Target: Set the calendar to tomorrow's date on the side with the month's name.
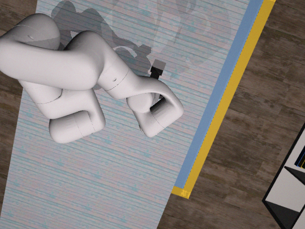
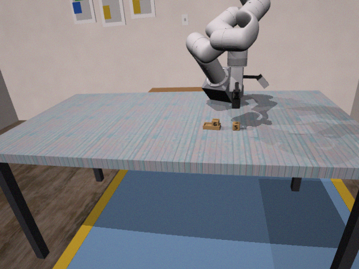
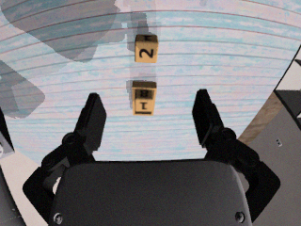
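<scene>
Right now my hand is 4 cm past the wooden digit cube, 8 cm to the left of it and 10 cm above it. Round my hand: wooden calendar tray (4 cm behind, 9 cm to the right, 11 cm below).
</scene>
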